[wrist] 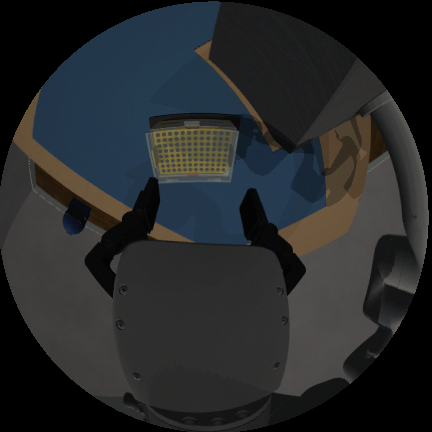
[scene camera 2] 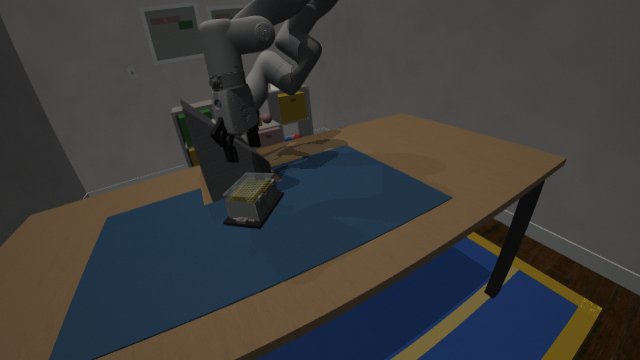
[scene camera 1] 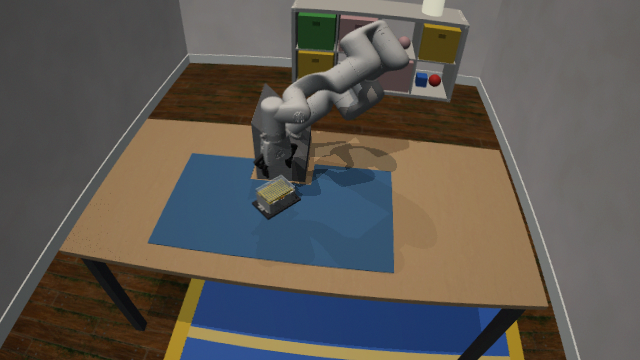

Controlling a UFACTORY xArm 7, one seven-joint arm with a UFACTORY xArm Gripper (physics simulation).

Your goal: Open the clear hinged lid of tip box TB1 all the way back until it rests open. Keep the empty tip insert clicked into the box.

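Places are measured from the arm's base along level axes (x ahead, y left, z up), in millimetres.
Where they show: gripper, between the fingertips: [wrist: 201, 192] [scene camera 2: 244, 153] [scene camera 1: 277, 170]; arm's base, origin of its link: [scene camera 1: 289, 125].
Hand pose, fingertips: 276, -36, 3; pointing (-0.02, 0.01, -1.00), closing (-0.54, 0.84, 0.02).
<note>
Each offset is from my fingertips to the top centre of the thing, as dx, dy, dz. "pt": to the spot under its first point. Level surfaces: height alone.
Tip box TB1 {+10, -10, -75} [scene camera 1: 276, 204] [scene camera 2: 241, 210] is a small pale box in a dark base on the blue mat. Its yellow tip insert {+10, -10, -78} [scene camera 1: 276, 191] [scene camera 2: 250, 191] [wrist: 192, 150] with a grid of holes sits level in the box. The clear lid {pt -39, +10, -75} [scene camera 1: 281, 178] [scene camera 2: 258, 176] [wrist: 195, 179] lies over the insert and looks closed. My gripper [scene camera 1: 275, 161] [scene camera 2: 243, 148] [wrist: 201, 192] is open and empty. It hangs above and behind the box in the scene views, apart from it. In the wrist view the box lies beyond the fingertips. The hinge is too small to make out.
A tall dark grey wedge-shaped block [scene camera 1: 296, 172] [scene camera 2: 210, 172] [wrist: 280, 60] stands close behind the box, near the gripper. The blue mat {dz -152} [scene camera 1: 345, 215] [scene camera 2: 175, 265] [wrist: 100, 75] lies on the wooden table {dz -155} [scene camera 1: 450, 210] [scene camera 2: 480, 150]. A shelf unit [scene camera 1: 370, 7] stands against the back wall.
</note>
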